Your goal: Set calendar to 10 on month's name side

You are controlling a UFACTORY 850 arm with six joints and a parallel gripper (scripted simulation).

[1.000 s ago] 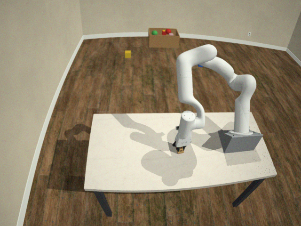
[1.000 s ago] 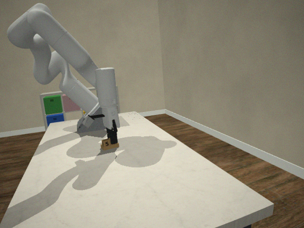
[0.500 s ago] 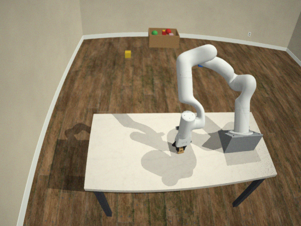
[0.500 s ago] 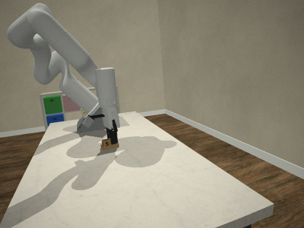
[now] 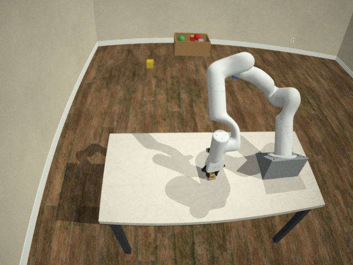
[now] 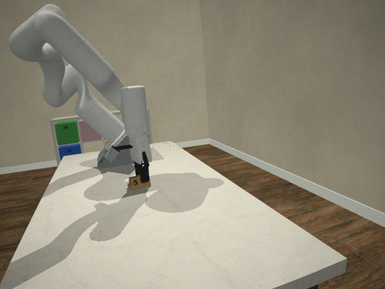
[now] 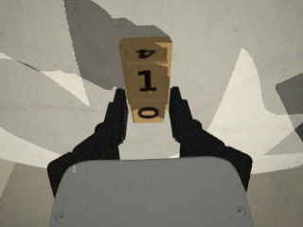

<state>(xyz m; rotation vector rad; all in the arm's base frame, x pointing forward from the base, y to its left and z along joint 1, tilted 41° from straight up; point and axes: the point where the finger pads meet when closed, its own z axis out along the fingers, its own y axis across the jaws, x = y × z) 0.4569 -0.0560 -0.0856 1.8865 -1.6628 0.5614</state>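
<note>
The cube lies 2 cm below my hand. From my hand the other things lie so: wooden tray 3 cm below, 2 cm to the right.
</note>
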